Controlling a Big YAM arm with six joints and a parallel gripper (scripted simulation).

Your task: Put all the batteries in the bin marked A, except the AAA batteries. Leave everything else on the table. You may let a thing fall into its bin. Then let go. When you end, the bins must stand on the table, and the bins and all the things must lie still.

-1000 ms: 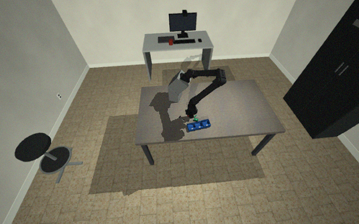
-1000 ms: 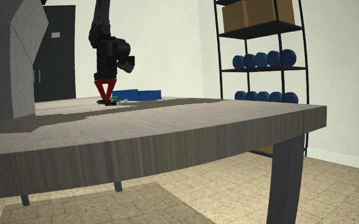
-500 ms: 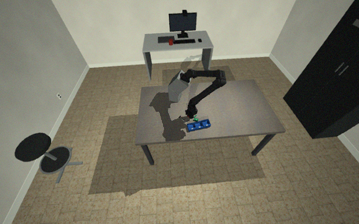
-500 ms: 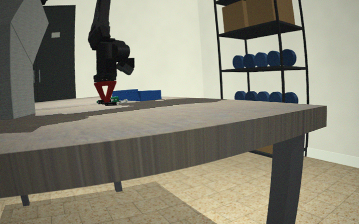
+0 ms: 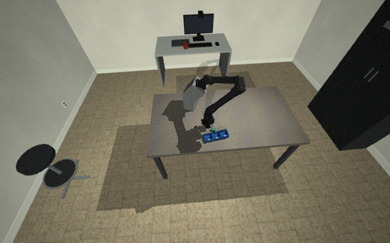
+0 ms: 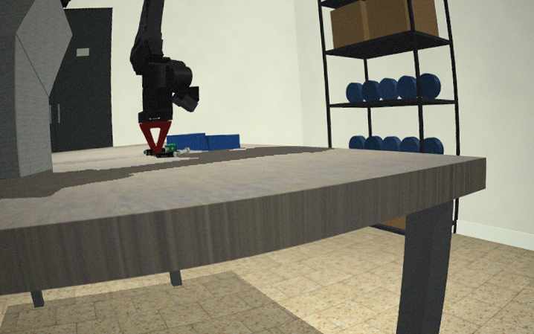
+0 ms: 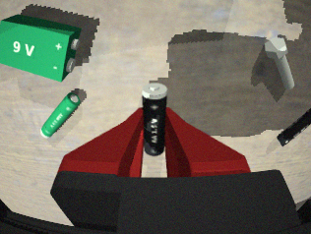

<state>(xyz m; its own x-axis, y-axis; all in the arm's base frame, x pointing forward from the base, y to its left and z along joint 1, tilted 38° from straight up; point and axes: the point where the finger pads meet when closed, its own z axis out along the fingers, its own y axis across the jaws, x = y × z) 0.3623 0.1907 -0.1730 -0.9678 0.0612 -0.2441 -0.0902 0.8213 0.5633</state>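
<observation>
Right now the blue tray is 130 mm ahead of my hand, 90 mm to the left of it and 10 mm above it. From my hand the other things lie so: green 9 V battery: 40 mm ahead, 60 mm to the left; white bolt: 50 mm ahead, 70 mm to the right; thin green battery: 10 mm behind, 70 mm to the left.
</observation>
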